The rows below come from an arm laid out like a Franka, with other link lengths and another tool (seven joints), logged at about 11 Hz.
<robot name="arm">
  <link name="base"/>
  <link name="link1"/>
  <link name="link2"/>
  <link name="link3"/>
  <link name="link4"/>
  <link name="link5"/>
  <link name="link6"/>
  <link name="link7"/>
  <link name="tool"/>
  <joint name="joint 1" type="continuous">
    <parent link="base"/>
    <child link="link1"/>
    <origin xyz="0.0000 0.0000 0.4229" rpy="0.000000 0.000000 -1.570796"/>
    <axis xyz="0 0 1"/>
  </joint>
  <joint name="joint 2" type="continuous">
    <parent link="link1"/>
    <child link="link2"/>
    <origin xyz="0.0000 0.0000 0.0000" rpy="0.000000 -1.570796 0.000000"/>
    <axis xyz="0 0 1"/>
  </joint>
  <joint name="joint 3" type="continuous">
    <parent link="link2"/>
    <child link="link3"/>
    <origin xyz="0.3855 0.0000 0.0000" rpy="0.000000 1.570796 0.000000"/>
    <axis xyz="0 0 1"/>
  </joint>
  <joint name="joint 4" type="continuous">
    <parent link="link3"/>
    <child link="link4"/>
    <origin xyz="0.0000 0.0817 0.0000" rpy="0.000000 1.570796 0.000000"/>
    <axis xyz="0 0 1"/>
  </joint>
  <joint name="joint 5" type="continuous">
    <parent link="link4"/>
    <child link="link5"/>
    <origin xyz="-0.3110 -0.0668 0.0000" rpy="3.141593 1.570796 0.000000"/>
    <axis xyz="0 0 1"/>
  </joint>
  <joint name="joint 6" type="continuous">
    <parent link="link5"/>
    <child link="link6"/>
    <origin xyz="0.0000 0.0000 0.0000" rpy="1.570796 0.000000 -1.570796"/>
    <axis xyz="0 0 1"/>
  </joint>
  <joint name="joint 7" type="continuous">
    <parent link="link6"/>
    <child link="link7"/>
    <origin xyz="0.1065 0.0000 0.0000" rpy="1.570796 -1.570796 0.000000"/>
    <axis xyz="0 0 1"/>
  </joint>
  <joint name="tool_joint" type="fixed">
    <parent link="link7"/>
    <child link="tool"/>
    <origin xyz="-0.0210 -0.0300 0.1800" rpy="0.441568 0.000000 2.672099"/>
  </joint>
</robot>
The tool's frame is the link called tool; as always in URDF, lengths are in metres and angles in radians. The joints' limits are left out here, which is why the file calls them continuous.
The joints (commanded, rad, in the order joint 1, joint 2, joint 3, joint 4, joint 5, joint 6, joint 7), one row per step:
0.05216 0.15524 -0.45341 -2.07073 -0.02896 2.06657 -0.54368
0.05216 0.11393 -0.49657 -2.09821 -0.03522 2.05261 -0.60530
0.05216 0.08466 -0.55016 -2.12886 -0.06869 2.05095 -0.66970
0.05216 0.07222 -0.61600 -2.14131 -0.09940 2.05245 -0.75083
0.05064 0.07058 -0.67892 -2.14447 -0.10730 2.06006 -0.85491
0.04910 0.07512 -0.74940 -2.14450 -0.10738 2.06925 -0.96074
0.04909 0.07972 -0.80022 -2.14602 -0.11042 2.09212 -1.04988
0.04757 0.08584 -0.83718 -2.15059 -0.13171 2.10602 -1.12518
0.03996 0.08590 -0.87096 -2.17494 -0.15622 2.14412 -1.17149
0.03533 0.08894 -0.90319 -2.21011 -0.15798 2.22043 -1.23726
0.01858 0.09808 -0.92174 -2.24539 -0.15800 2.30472 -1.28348
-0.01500 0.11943 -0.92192 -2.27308 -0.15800 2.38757 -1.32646
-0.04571 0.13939 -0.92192 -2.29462 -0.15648 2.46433 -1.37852
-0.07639 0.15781 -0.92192 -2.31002 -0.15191 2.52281 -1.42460
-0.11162 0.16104 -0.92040 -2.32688 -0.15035 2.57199 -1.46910
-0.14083 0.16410 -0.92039 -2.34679 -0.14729 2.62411 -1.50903
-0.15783 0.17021 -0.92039 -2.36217 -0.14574 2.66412 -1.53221
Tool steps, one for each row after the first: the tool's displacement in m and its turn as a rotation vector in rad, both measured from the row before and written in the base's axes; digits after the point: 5 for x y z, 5 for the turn. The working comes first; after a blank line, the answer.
Tool pose at each row, in the base's axes (x y z in m, rotation vector in rad; the steps are taken from these numbers as rounded here):
0.49039 -0.16917 0.46275 -1.21559 -2.43419 0.69709
0.46803 -0.18443 0.47163 -1.18714 -2.44967 0.67797
0.44287 -0.20572 0.47368 -1.14708 -2.45937 0.69396
0.42019 -0.23273 0.47543 -1.10463 -2.47215 0.71430
0.40132 -0.25725 0.47709 -1.05030 -2.50264 0.71640
0.38062 -0.28359 0.47811 -1.00753 -2.52655 0.71307
0.36638 -0.30277 0.47934 -0.96256 -2.56083 0.72530
0.35174 -0.31691 0.47776 -0.89479 -2.57967 0.75218
0.33473 -0.33061 0.47277 -0.86558 -2.58719 0.77909
0.32319 -0.34211 0.46641 -0.83314 -2.62902 0.80726
0.31350 -0.35365 0.45880 -0.82382 -2.65820 0.84401
0.30553 -0.36598 0.44990 -0.81008 -2.67603 0.89027
0.29814 -0.37764 0.44345 -0.78086 -2.69801 0.93935
0.28935 -0.38855 0.43812 -0.75959 -2.70883 0.97620
0.27694 -0.39851 0.43615 -0.74680 -2.72215 1.00407
0.26578 -0.40632 0.43372 -0.73587 -2.73488 1.03346
0.25943 -0.41070 0.43073 -0.72692 -2.74059 1.05730

-0.02236 -0.01526 0.00888 0.01876 -0.00005 0.01876
-0.02516 -0.02129 0.00205 -0.00175 0.01356 0.02809
-0.02268 -0.02701 0.00175 -0.00488 0.01209 0.03176
-0.01887 -0.02452 0.00166 0.00825 0.00132 0.04329
-0.02070 -0.02634 0.00102 0.00966 0.00005 0.03328
-0.01424 -0.01918 0.00123 -0.00224 -0.00764 0.04180
-0.01464 -0.01414 -0.00158 -0.00668 0.01471 0.05003
-0.01701 -0.01370 -0.00499 -0.01379 0.00628 0.02404
-0.01154 -0.01150 -0.00636 -0.01623 -0.02215 0.04076
-0.00969 -0.01154 -0.00761 -0.02545 -0.02237 0.02366
-0.00797 -0.01233 -0.00890 -0.03073 -0.01193 0.02251
-0.00739 -0.01166 -0.00645 -0.03048 -0.00977 0.03303
-0.00879 -0.01091 -0.00533 -0.02283 -0.00356 0.02187
-0.01241 -0.00996 -0.00197 -0.01760 -0.00881 0.01711
-0.01116 -0.00781 -0.00243 -0.01876 -0.00964 0.01607
-0.00635 -0.00438 -0.00299 -0.01521 -0.00417 0.01096

